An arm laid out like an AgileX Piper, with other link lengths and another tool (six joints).
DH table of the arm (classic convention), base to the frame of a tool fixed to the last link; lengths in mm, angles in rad. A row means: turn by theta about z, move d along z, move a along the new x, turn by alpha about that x. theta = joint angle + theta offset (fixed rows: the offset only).
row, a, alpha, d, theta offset
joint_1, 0, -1.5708, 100.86, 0
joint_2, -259.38, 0, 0, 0.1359
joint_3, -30.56, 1.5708, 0, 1.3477
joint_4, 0, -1.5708, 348.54, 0
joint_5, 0, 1.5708, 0, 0
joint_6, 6, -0.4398, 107.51, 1.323
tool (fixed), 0, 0, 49.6, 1.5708
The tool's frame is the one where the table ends.
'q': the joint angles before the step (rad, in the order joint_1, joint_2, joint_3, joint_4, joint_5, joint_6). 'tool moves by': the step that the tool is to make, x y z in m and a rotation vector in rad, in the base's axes. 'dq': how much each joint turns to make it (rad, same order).
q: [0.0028 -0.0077 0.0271 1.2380 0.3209 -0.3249]
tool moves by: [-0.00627 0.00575 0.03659 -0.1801 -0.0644 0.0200]
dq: [0.0000 0.0272 -0.1074 -0.1732 0.0424 -0.0041]
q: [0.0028 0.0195 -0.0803 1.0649 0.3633 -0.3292]
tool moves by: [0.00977 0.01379 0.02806 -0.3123 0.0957 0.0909]
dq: [0.0000 0.2207 -0.2293 -0.2954 0.1722 0.0001]
